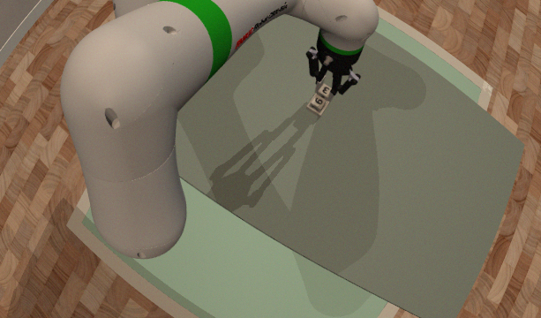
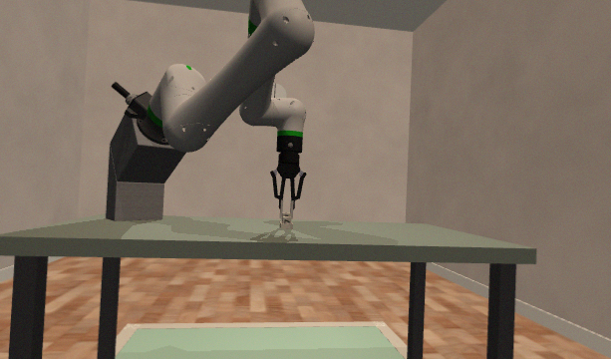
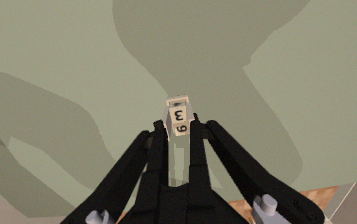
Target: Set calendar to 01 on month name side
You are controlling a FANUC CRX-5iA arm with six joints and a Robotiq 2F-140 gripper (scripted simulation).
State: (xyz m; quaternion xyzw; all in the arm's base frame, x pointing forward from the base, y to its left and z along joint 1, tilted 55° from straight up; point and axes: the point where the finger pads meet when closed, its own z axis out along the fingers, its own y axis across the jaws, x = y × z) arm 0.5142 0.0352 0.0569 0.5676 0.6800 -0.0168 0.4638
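The calendar tray lies 2 cm to the right of my hand and 5 cm below it.
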